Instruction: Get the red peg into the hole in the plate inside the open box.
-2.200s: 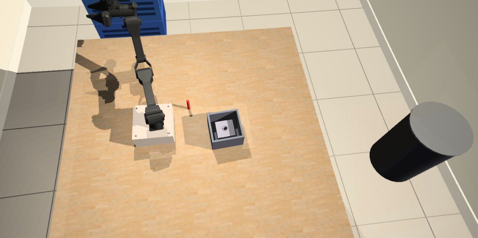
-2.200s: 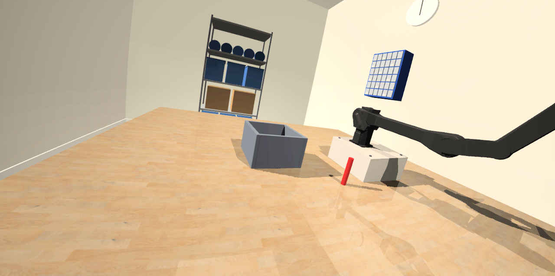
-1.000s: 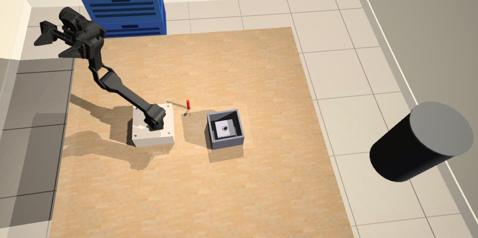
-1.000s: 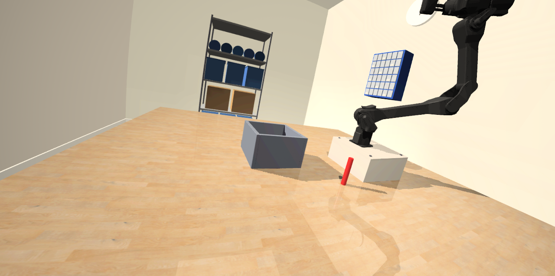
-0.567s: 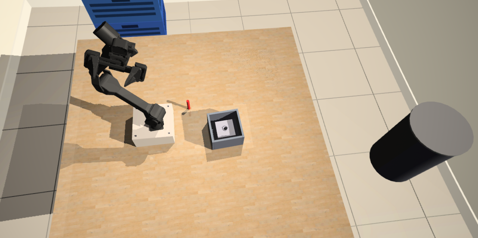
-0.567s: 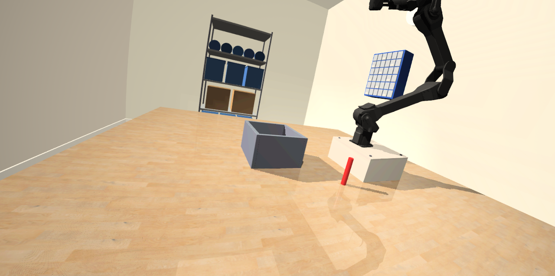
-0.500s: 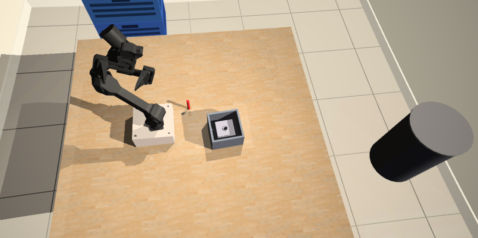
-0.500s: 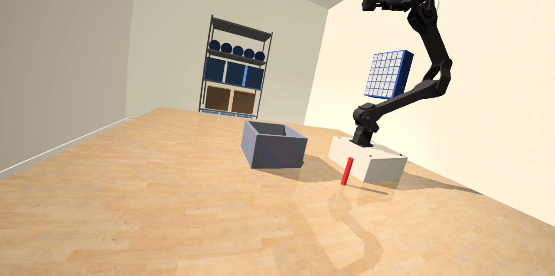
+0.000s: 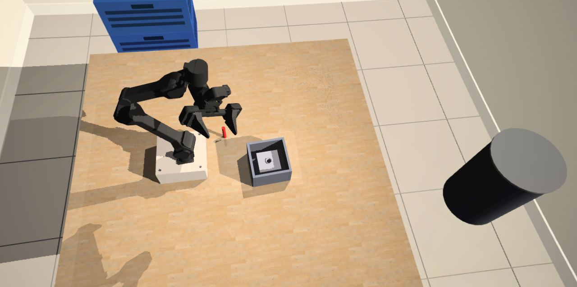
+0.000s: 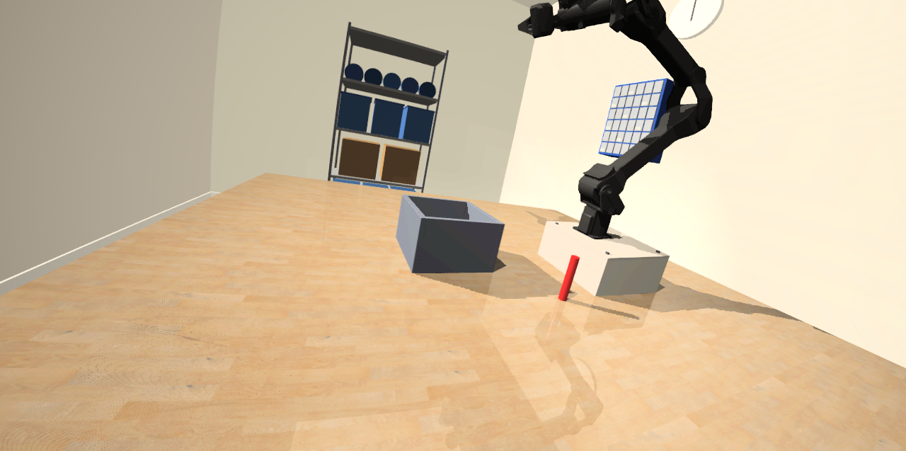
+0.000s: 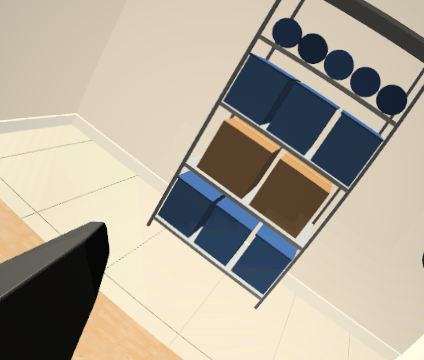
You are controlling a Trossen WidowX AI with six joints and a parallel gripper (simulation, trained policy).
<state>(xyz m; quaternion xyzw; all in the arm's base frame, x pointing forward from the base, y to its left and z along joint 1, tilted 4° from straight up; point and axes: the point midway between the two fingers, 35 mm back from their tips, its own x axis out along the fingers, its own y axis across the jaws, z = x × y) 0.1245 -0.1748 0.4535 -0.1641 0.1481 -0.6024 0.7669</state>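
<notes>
The red peg is 10 mm ahead of my gripper tip, 290 mm to the left of it and 500 mm below it. From my gripper tip the other things lie so: pale plate (170 mm ahead, 110 mm to the left, 490 mm below); then grey box (170 mm ahead, 110 mm to the left, 510 mm below).
</notes>
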